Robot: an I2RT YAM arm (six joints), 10 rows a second.
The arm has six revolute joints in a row. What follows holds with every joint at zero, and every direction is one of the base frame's. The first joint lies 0.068 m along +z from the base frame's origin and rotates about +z. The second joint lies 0.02 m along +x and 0.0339 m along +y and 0.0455 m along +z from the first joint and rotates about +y. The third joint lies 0.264 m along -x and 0.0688 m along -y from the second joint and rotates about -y. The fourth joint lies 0.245 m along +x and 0.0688 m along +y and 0.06 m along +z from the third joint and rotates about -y. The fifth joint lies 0.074 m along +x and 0.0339 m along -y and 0.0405 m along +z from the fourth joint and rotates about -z. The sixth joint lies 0.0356 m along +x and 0.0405 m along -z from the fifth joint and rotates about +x. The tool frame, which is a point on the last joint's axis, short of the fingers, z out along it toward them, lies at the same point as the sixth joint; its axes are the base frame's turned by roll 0, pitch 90 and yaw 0 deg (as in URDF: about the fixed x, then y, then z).
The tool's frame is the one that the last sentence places.
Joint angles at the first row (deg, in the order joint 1, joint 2, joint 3, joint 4, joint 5, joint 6):
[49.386, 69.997, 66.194, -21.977, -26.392, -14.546]
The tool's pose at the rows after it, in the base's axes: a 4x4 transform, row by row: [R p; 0 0 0 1], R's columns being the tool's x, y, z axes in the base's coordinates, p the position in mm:
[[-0.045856 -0.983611 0.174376 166.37], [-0.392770 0.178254 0.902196 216.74], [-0.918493 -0.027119 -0.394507 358.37], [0 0 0 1]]
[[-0.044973 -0.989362 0.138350 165.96], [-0.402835 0.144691 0.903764 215.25], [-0.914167 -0.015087 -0.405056 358.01], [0 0 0 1]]
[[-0.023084 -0.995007 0.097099 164.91], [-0.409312 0.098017 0.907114 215.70], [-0.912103 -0.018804 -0.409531 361.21], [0 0 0 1]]
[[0.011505 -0.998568 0.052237 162.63], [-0.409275 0.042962 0.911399 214.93], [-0.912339 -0.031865 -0.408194 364.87], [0 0 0 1]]
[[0.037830 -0.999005 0.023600 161.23], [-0.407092 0.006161 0.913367 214.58], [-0.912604 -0.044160 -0.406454 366.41], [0 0 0 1]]
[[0.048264 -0.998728 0.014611 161.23], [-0.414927 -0.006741 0.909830 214.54], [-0.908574 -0.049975 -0.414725 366.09], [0 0 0 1]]
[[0.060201 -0.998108 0.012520 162.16], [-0.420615 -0.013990 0.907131 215.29], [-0.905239 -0.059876 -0.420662 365.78], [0 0 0 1]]
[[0.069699 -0.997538 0.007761 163.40], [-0.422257 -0.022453 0.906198 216.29], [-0.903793 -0.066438 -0.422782 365.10], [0 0 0 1]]
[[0.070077 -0.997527 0.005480 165.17], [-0.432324 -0.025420 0.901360 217.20], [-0.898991 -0.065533 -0.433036 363.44], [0 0 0 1]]
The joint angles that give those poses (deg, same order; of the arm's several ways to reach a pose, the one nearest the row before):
[49.058, 69.996, 66.214, -22.589, -27.354, -14.524]
[48.665, 70.105, 66.653, -24.295, -29.539, -15.485]
[48.642, 70.544, 67.987, -26.240, -31.769, -17.322]
[48.620, 70.609, 69.079, -28.075, -34.284, -19.748]
[48.621, 70.653, 69.582, -29.036, -35.878, -21.540]
[48.578, 70.871, 69.932, -29.999, -36.227, -22.654]
[48.533, 71.242, 70.280, -30.480, -36.250, -23.660]
[48.446, 71.636, 70.477, -30.588, -36.534, -24.425]
[48.292, 72.183, 70.763, -31.202, -36.557, -25.038]

